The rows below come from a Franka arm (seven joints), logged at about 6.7 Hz.
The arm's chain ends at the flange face. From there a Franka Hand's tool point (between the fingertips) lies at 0.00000 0.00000 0.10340 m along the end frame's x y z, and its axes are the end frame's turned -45 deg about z.
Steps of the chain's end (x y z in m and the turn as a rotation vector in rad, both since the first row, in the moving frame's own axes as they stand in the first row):
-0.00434, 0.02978, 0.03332, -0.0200, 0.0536, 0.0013
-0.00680, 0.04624, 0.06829, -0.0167, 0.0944, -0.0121
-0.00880, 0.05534, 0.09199, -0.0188, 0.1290, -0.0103
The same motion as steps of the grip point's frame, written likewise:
-0.02167, 0.02337, 0.03315, -0.0520, 0.0238, 0.0013
-0.03178, 0.03596, 0.06782, -0.0786, 0.0549, -0.0121
-0.03726, 0.04364, 0.09111, -0.1045, 0.0779, -0.0103

